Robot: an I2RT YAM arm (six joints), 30 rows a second.
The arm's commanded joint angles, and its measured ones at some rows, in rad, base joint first. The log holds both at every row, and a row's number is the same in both.
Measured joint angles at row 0:
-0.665, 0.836, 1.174, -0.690, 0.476, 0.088
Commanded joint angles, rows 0 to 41:
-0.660, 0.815, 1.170, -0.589, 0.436, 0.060
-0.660, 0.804, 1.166, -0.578, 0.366, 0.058
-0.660, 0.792, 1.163, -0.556, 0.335, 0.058
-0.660, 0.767, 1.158, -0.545, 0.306, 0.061
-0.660, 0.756, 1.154, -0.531, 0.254, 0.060
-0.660, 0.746, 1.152, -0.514, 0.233, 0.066
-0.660, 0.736, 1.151, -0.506, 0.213, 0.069
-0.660, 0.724, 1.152, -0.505, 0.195, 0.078
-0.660, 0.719, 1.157, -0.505, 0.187, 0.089
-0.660, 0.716, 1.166, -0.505, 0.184, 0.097
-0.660, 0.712, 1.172, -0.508, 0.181, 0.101
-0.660, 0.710, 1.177, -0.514, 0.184, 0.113
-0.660, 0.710, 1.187, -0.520, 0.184, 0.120
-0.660, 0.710, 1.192, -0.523, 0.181, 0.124
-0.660, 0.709, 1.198, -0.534, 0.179, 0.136
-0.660, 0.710, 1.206, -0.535, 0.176, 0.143
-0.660, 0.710, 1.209, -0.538, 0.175, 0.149
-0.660, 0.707, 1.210, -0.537, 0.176, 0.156
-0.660, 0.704, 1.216, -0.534, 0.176, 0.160
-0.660, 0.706, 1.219, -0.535, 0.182, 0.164
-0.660, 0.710, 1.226, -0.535, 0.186, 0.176
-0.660, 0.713, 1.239, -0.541, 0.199, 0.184
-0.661, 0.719, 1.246, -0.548, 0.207, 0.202
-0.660, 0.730, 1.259, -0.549, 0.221, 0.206
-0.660, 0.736, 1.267, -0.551, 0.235, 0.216
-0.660, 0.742, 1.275, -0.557, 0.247, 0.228
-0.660, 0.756, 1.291, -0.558, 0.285, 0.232
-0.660, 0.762, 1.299, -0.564, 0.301, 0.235
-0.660, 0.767, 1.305, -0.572, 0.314, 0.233
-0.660, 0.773, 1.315, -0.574, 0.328, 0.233
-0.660, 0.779, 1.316, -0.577, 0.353, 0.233
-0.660, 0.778, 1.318, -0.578, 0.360, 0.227
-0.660, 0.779, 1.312, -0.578, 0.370, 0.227
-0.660, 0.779, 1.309, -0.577, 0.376, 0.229
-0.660, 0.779, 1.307, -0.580, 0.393, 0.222
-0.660, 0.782, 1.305, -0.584, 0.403, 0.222
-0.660, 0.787, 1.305, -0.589, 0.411, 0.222
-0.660, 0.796, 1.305, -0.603, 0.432, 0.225
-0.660, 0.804, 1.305, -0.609, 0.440, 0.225
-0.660, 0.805, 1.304, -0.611, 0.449, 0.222
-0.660, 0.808, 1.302, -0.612, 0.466, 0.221
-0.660, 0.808, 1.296, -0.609, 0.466, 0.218
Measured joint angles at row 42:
-0.665, 0.809, 1.248, -0.715, 0.373, 0.238
